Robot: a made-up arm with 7 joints. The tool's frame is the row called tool.
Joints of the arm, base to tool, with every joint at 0 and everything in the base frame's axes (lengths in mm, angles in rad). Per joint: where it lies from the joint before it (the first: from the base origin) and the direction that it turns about. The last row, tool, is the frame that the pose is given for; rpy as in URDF.
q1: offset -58 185.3 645.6 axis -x
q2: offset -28.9 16 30.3 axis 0.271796 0.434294 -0.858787
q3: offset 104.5 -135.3 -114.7 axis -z
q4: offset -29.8 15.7 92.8 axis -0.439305 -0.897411 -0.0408
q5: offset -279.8 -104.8 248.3 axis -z
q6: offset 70.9 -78.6 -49 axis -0.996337 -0.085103 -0.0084
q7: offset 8 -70 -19.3 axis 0.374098 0.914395 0.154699
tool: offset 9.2 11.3 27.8 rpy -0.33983 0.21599 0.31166
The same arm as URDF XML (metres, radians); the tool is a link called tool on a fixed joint. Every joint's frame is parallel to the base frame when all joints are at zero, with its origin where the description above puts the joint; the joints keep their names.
<robot name="arm">
<link name="base_link"/>
<link name="link1"/>
<link name="link2"/>
<link name="link3"/>
<link name="link4"/>
<link name="link5"/>
<link name="link6"/>
<link name="link7"/>
<link name="tool"/>
<joint name="q1" type="continuous"><parent link="base_link"/><child link="link1"/><origin xyz="-0.058 0.1853 0.6456"/><axis xyz="-1 0 0"/></joint>
<joint name="q2" type="continuous"><parent link="link1"/><child link="link2"/><origin xyz="-0.0289 0.016 0.0303"/><axis xyz="0.271796 0.434294 -0.858787"/></joint>
<joint name="q3" type="continuous"><parent link="link2"/><child link="link3"/><origin xyz="0.1045 -0.1353 -0.1147"/><axis xyz="0 0 -1"/></joint>
<joint name="q4" type="continuous"><parent link="link3"/><child link="link4"/><origin xyz="-0.0298 0.0157 0.0928"/><axis xyz="-0.439305 -0.897411 -0.0408"/></joint>
<joint name="q5" type="continuous"><parent link="link4"/><child link="link5"/><origin xyz="-0.2798 -0.1048 0.2483"/><axis xyz="0 0 -1"/></joint>
<joint name="q6" type="continuous"><parent link="link5"/><child link="link6"/><origin xyz="0.0709 -0.0786 -0.049"/><axis xyz="-0.996337 -0.085103 -0.0084"/></joint>
<joint name="q7" type="continuous"><parent link="link6"/><child link="link7"/><origin xyz="0.008 -0.07 -0.0193"/><axis xyz="0.374098 0.914395 0.154699"/></joint>
<joint name="tool_fixed" type="fixed"><parent link="link7"/><child link="tool"/><origin xyz="0.0092 0.0113 0.0278" rpy="-0.3398 0.216 0.3117"/></joint>
</robot>

